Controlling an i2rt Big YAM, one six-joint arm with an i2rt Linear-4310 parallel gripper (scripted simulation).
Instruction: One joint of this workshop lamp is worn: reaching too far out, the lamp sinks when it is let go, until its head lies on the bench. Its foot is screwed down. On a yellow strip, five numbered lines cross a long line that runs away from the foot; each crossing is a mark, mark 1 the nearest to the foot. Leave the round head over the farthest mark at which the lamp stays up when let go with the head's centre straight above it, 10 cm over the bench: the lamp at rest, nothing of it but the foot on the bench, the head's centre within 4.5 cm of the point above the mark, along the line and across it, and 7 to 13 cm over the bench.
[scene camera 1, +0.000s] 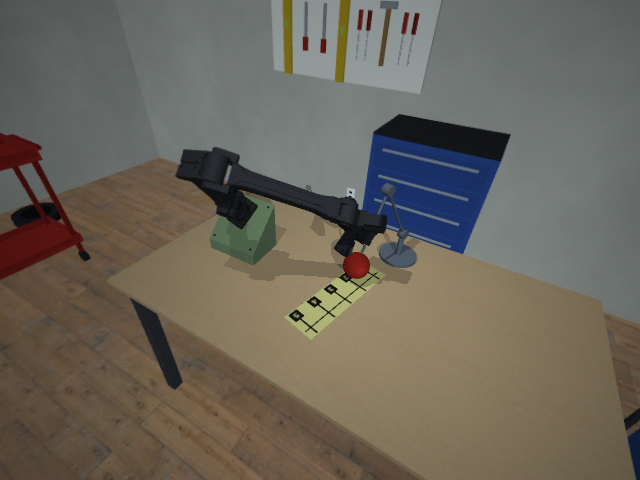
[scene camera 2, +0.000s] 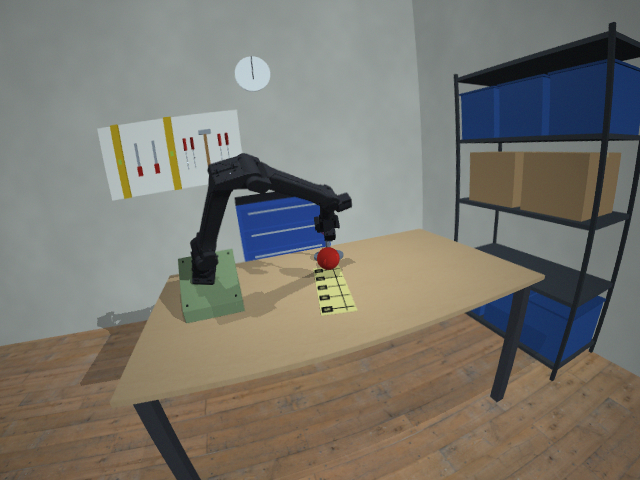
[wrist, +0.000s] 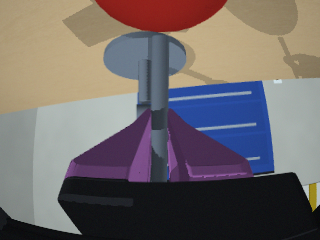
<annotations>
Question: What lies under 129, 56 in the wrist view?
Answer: A grey lamp foot.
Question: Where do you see a yellow strip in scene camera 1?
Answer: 315, 314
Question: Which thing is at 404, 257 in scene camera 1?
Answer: A grey lamp foot.
</annotations>
